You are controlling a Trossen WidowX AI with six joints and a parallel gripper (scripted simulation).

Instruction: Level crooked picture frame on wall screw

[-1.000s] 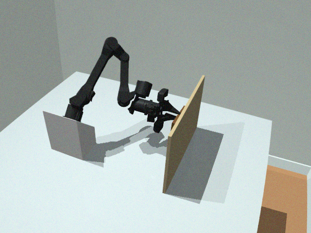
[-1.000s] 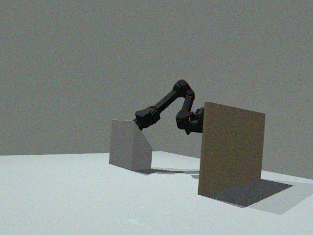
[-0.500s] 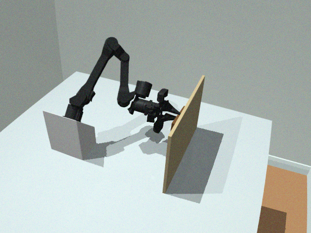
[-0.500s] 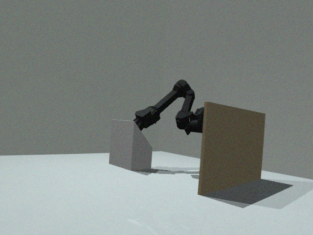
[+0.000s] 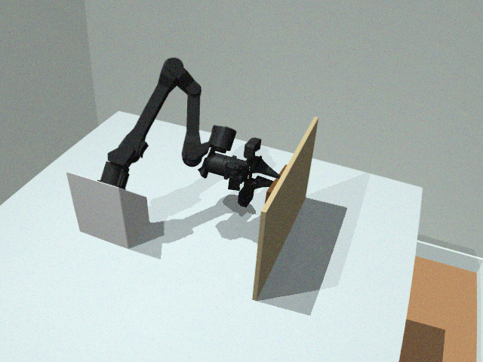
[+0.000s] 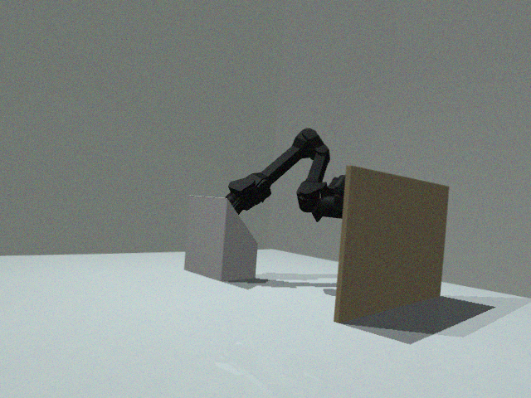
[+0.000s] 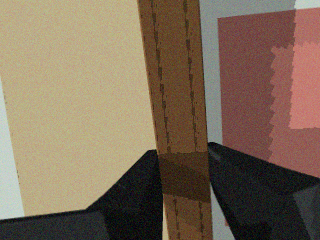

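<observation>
My gripper tip is 10 mm short of the picture frame, 10 mm to the left of it and 50 mm above it. From my gripper tip the other things lie so: tan wall board: 20 mm ahead, 70 mm below.
</observation>
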